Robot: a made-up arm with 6 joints. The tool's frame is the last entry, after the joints.
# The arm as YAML. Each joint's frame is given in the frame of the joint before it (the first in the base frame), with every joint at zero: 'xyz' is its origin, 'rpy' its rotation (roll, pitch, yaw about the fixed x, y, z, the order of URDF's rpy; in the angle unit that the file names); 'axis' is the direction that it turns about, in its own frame. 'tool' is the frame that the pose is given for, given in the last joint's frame.
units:
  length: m
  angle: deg
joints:
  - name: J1
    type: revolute
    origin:
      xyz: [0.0, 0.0, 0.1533]
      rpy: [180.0, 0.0, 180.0]
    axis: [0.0, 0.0, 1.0]
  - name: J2
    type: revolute
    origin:
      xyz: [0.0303, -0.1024, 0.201]
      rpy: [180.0, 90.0, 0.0]
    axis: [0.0, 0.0, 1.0]
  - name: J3
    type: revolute
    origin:
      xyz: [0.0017, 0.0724, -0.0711]
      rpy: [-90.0, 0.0, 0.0]
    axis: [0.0, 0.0, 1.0]
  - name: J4
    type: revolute
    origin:
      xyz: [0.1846, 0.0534, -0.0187]
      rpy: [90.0, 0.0, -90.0]
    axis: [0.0, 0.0, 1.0]
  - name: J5
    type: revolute
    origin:
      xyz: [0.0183, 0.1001, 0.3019]
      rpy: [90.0, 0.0, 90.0]
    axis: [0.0, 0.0, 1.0]
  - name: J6
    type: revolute
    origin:
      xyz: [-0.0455, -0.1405, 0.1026]
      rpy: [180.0, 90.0, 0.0]
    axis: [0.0, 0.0, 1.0]
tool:
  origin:
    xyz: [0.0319, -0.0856, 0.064]
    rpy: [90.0, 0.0, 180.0]
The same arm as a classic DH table. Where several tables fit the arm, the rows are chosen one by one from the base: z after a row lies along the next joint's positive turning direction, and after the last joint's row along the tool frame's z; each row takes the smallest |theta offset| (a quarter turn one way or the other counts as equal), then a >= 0, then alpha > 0; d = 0 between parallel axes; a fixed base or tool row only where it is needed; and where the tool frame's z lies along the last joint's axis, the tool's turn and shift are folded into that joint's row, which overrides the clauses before.
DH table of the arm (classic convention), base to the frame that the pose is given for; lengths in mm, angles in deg. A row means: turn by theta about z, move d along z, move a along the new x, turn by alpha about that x. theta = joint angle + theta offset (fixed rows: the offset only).
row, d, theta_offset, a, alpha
base (fixed), 0, 0, 0, 180
J1, 47.7, 90, 102.4, 90
J2, -101.4, -90, 1.7, -90
J3, 53.7, 90, 53.4, -90
J4, 117.3, -90, 100.1, 90
J5, 120.9, -90, 140.5, 90
J6, 109.5, -90, 31.9, -90
tool (fixed), -85.6, 180, 0, 0

